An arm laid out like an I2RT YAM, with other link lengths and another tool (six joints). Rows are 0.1 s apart.
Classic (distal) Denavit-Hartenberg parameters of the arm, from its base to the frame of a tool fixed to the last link. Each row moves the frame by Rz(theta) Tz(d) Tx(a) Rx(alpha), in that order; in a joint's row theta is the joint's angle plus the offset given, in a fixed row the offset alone. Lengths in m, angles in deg.
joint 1: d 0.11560  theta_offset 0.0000  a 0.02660  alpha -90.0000
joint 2: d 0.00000  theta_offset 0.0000  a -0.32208  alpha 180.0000
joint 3: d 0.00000  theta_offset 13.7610  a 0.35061  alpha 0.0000
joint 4: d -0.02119  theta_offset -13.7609  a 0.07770  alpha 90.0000
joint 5: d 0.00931  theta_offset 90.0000  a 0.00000  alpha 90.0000
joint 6: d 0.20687  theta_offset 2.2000  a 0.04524  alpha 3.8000
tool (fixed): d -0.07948  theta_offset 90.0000  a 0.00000  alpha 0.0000
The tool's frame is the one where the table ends.
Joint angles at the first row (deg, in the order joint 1, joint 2, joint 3, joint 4, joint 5, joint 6):
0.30, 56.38, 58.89, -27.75, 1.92, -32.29
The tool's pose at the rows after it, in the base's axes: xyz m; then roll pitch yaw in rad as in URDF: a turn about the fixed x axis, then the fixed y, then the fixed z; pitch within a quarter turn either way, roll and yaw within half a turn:
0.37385 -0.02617 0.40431 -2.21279 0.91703 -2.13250
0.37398 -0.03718 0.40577 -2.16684 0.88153 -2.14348
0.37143 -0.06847 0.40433 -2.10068 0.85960 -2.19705
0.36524 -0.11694 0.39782 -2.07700 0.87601 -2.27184
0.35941 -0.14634 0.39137 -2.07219 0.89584 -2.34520
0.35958 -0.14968 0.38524 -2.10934 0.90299 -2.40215
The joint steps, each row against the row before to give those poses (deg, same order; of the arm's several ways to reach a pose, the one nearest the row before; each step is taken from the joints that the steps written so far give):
0.05, 0.10, -0.26, 0.96, 1.75, -0.62
-0.86, 0.22, -0.24, 0.90, 2.73, -1.61
-3.98, -0.14, -1.52, 2.99, 2.76, -1.39
-8.40, -0.08, -1.77, 3.01, -2.99, -0.79
-4.56, 0.42, -1.08, 2.10, -0.47, 0.82
-0.04, 0.66, 0.03, -0.50, 1.08, 1.50

